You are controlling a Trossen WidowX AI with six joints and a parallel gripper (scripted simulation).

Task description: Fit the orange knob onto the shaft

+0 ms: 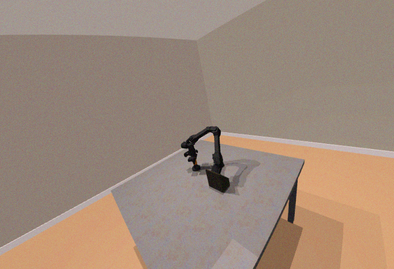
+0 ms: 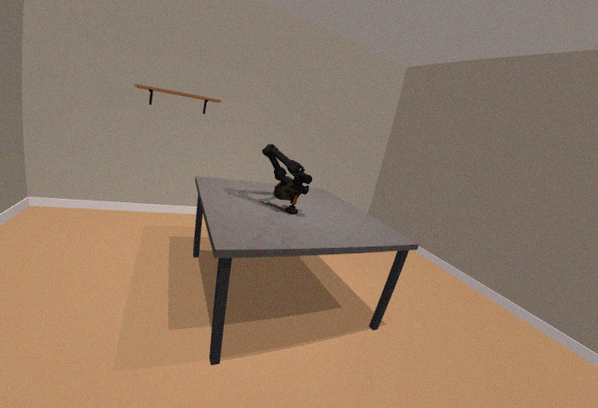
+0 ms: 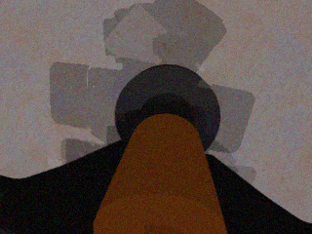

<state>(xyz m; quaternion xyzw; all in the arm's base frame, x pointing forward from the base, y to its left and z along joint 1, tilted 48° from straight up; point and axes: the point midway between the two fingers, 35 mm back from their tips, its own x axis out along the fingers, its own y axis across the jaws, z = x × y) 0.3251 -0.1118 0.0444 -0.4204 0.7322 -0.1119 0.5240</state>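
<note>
My gripper tip is 20 mm below the orange knob. Also, from my gripper tip: pedestal with shaft (40 mm below).
</note>
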